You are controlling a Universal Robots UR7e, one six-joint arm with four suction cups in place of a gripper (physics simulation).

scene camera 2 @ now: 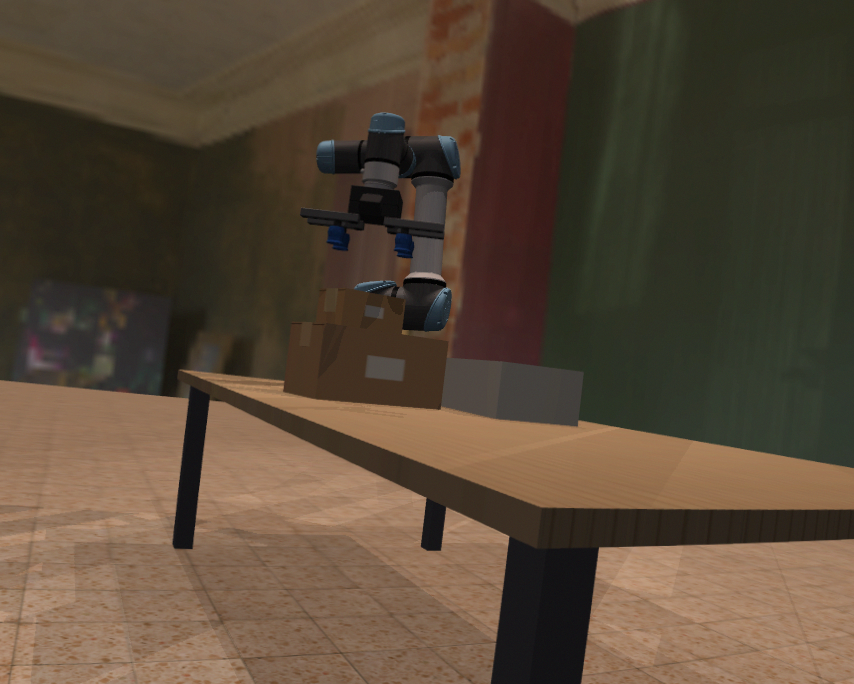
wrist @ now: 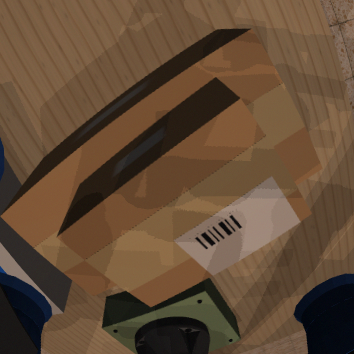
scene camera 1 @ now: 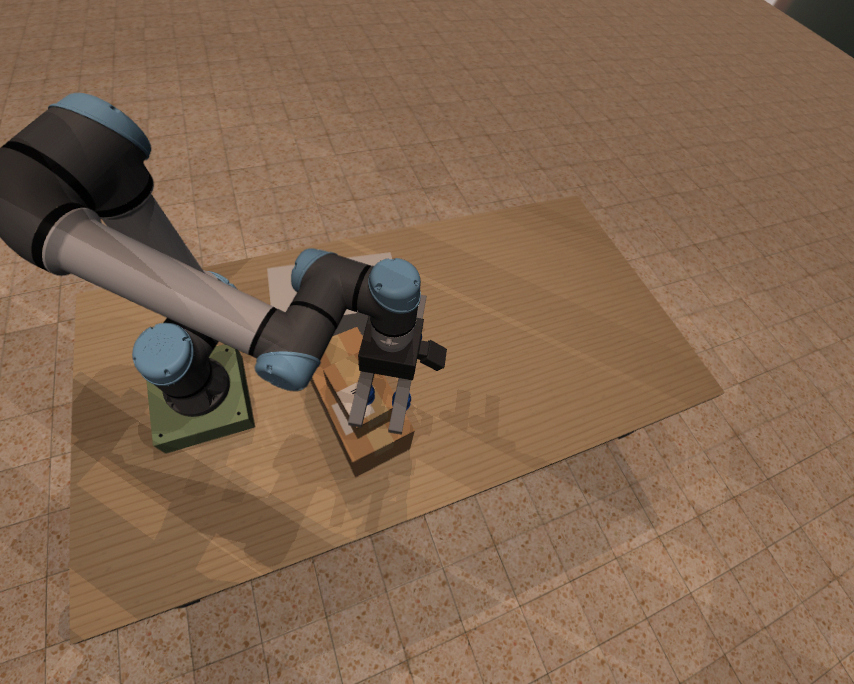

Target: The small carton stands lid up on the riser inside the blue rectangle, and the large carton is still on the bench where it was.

Scene:
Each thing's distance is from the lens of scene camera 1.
grey riser (scene camera 1: pixel 281 291): 1.21 m
small carton (scene camera 1: pixel 342 377): 0.93 m
large carton (scene camera 1: pixel 375 448): 0.95 m
The marked spots on the large carton and the grey riser are 0.52 m apart.

